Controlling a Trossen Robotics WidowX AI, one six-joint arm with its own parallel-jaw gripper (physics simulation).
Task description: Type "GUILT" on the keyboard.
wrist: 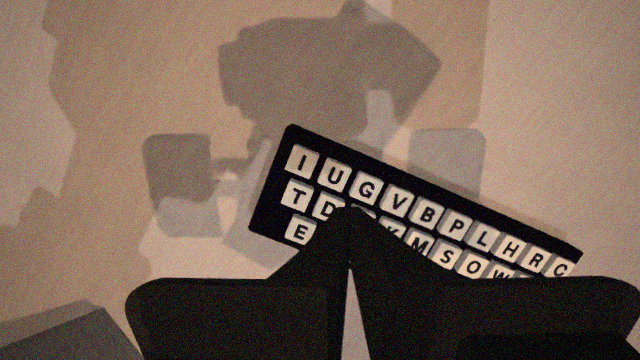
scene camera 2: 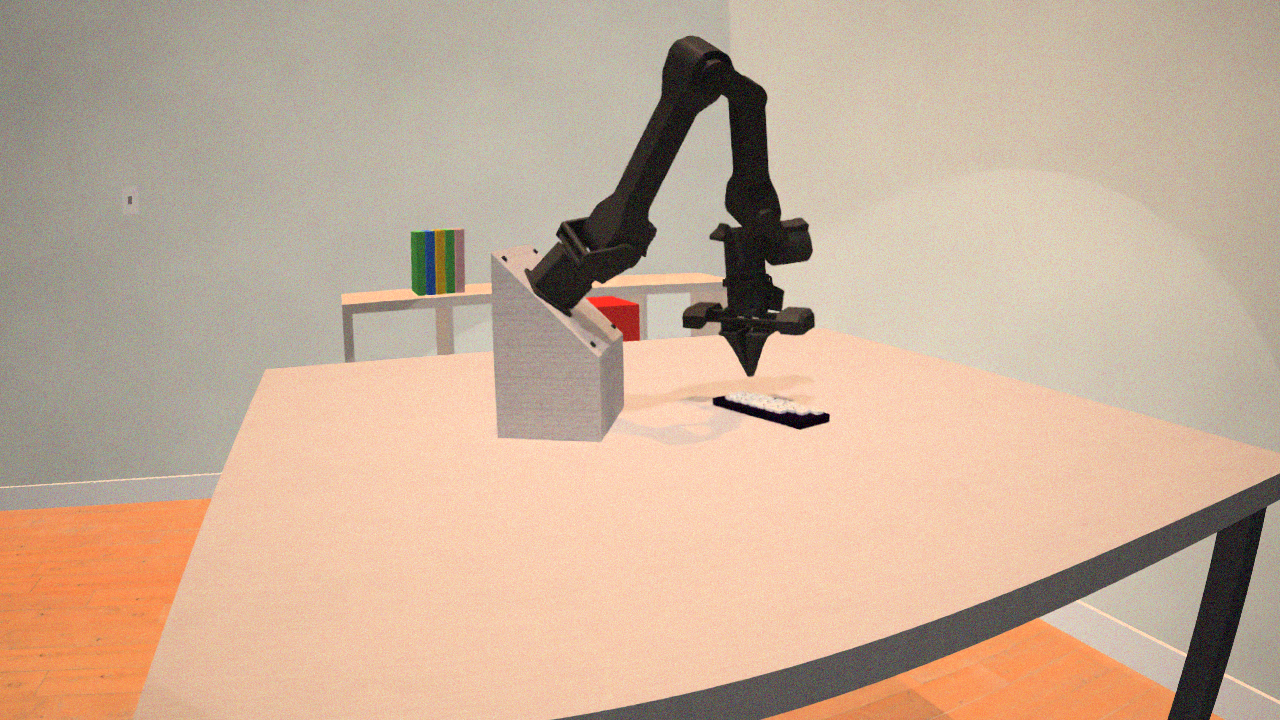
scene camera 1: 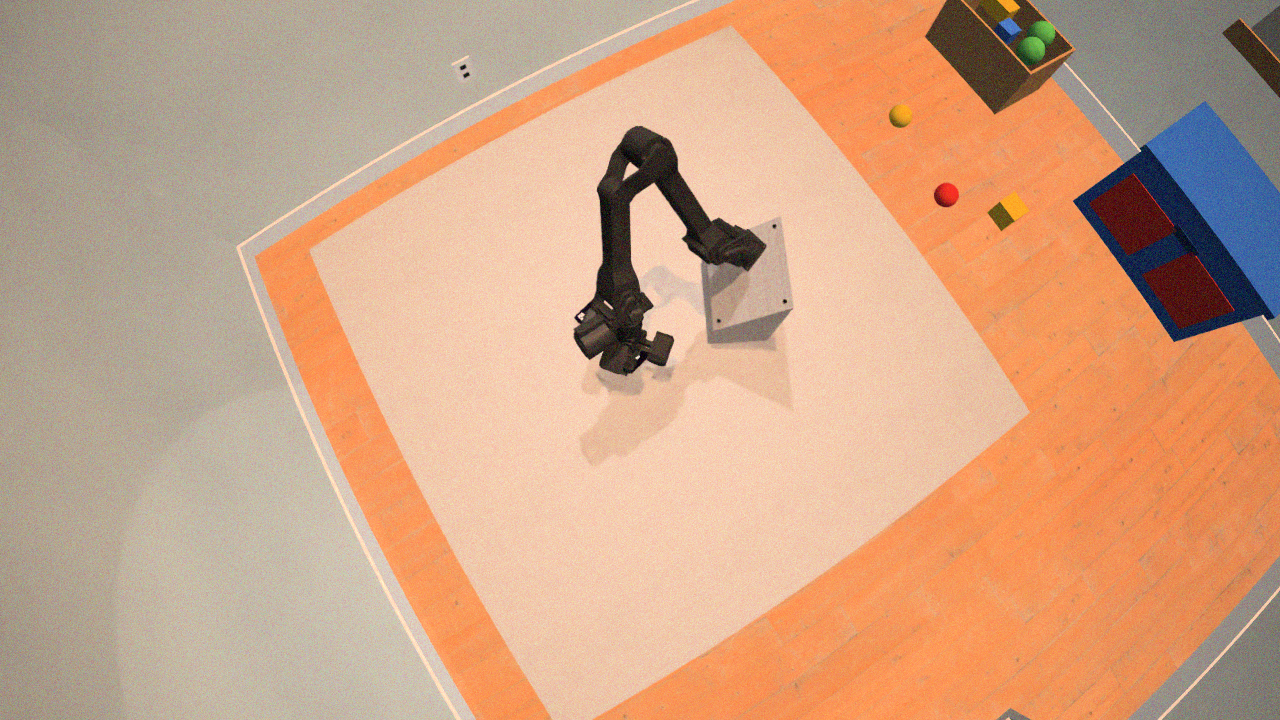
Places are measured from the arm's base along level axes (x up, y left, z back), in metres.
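Where they show: gripper, between the fingertips: [wrist: 347, 217] [scene camera 2: 750, 376]; arm's base, origin of its link: [scene camera 2: 546, 293] [scene camera 1: 748, 250].
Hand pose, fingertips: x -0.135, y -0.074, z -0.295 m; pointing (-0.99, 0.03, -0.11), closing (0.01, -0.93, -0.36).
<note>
Things, the pixels of their top centre, and the offset from my fingertips. Level surfaces: height alone.
- black keyboard, centre of its top: [wrist: 425, 248] [scene camera 2: 770, 402] [scene camera 1: 612, 334] dz +0.013, dx -0.027, dy -0.052 m
- I key, centre of its top: [wrist: 301, 162] dz -0.008, dx -0.027, dy +0.025 m
- U key, centre of its top: [wrist: 334, 176] dz -0.008, dx -0.027, dy +0.007 m
- G key, centre of its top: [wrist: 366, 189] dz -0.007, dx -0.027, dy -0.010 m
- T key, centre of its top: [wrist: 296, 197] dz +0.009, dx -0.027, dy +0.021 m
- L key, centre of its top: [wrist: 484, 238] dz -0.003, dx -0.028, dy -0.078 m
- D key, centre of its top: [wrist: 328, 209] dz +0.010, dx -0.028, dy +0.004 m
- table, height of its surface: dx -0.045 m
The black keyboard [scene camera 2: 769, 411] [wrist: 274, 200] with white letter keys lies flat on the table. In the wrist view it slants down to the right. The I key [wrist: 302, 161], U key [wrist: 334, 174], G key [wrist: 366, 189], T key [wrist: 297, 195] and L key [wrist: 481, 239] show in that view. My gripper [scene camera 2: 750, 372] [wrist: 347, 217] is shut and empty, tip down, above the keyboard with a gap in scene camera 2. In the wrist view its tip overlaps the second row, right of the D key [wrist: 327, 207], and the fingers hide part of the lower rows. In scene camera 1 the arm hides the keyboard.
The arm's grey base block [scene camera 1: 751, 295] [scene camera 2: 547, 376] stands on the table [scene camera 1: 716, 537] [scene camera 2: 626, 555] beside the keyboard. Behind the table are a shelf [scene camera 2: 389, 298] with books [scene camera 2: 437, 261] and a red box [scene camera 2: 617, 315]. A bin [scene camera 1: 993, 67] and balls are on the floor.
</note>
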